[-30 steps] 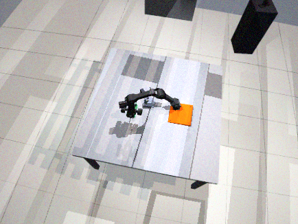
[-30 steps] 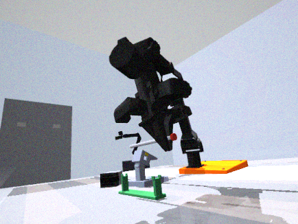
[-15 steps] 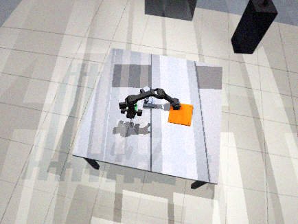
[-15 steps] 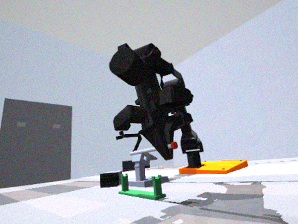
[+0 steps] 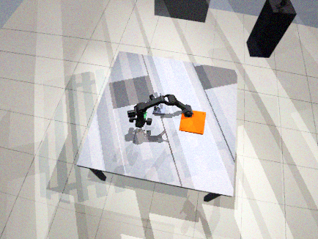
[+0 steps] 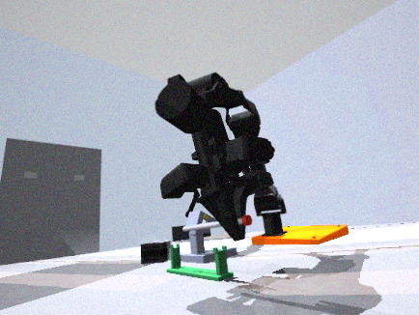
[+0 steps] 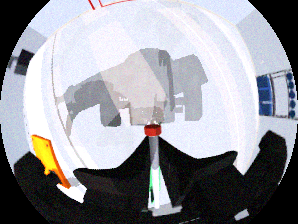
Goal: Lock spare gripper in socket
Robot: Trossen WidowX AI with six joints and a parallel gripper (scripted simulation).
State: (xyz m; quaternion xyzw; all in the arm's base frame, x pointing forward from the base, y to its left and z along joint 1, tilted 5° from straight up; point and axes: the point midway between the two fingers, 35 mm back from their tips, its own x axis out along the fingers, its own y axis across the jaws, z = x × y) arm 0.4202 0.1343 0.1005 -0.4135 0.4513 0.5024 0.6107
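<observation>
The green rack is 20 mm behind my gripper tip, 100 mm to the right of it and 30 mm below it. Round my gripper tip: spare gripper: 120 mm behind, 330 mm to the right, 30 mm below; grey mount: 150 mm behind, 190 mm to the right.
</observation>
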